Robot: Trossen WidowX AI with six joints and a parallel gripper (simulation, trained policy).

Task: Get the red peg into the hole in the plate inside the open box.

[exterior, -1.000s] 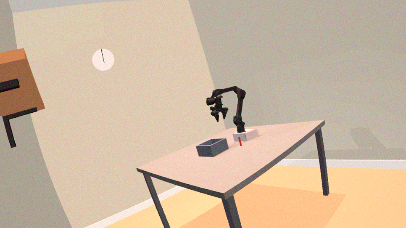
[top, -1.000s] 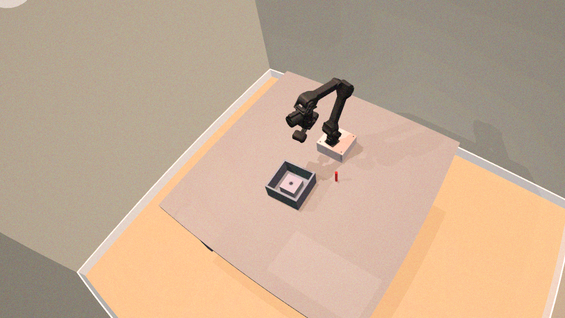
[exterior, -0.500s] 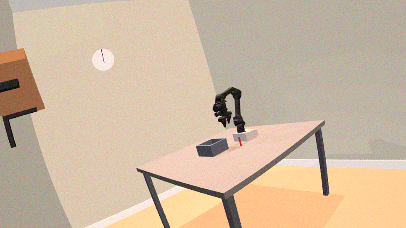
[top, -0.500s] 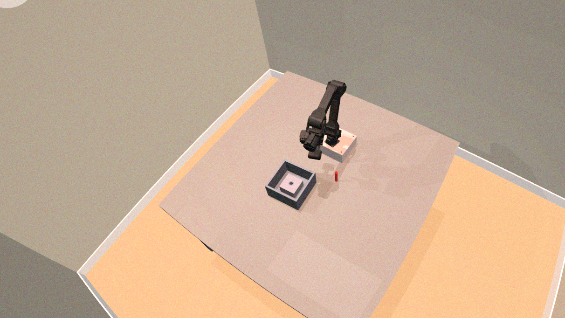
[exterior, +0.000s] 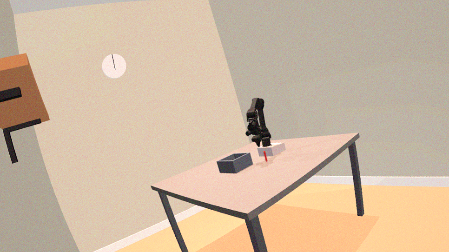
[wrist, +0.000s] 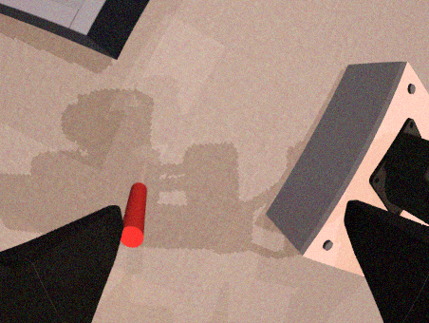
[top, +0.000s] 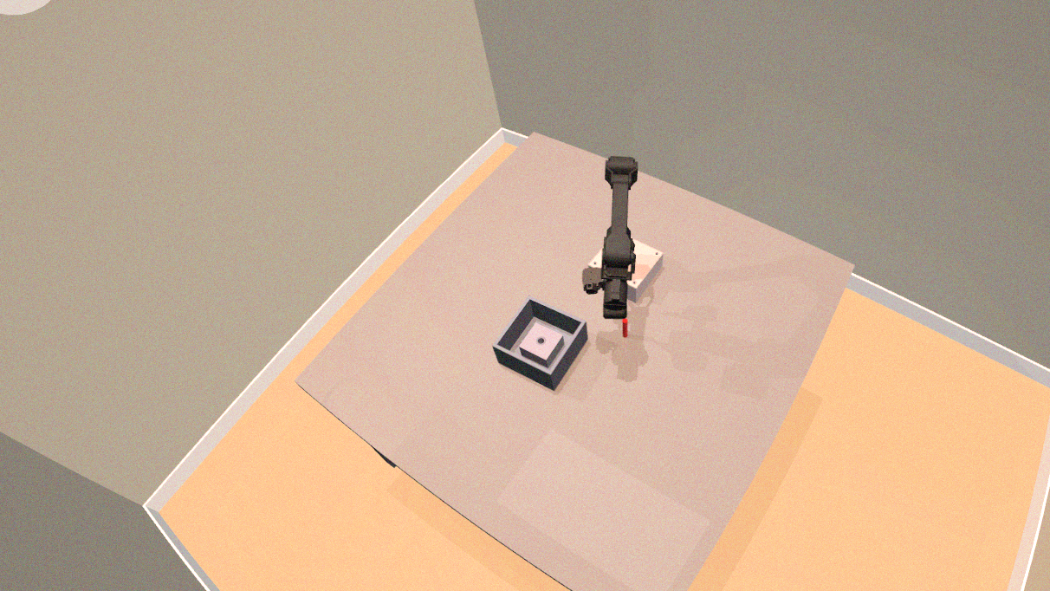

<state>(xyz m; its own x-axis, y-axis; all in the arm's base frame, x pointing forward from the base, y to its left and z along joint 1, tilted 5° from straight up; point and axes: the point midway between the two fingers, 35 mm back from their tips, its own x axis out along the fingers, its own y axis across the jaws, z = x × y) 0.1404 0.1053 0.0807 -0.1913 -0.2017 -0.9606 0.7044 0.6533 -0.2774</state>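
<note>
Right now my gripper tip is 90 mm above the red peg, 60 mm to the right of it and 10 mm short of it. Round my gripper tip: dark grey box 210 mm ahead, 100 mm below, 90 mm to the right; pale plate 210 mm ahead, 90 mm to the right, 90 mm below.
</note>
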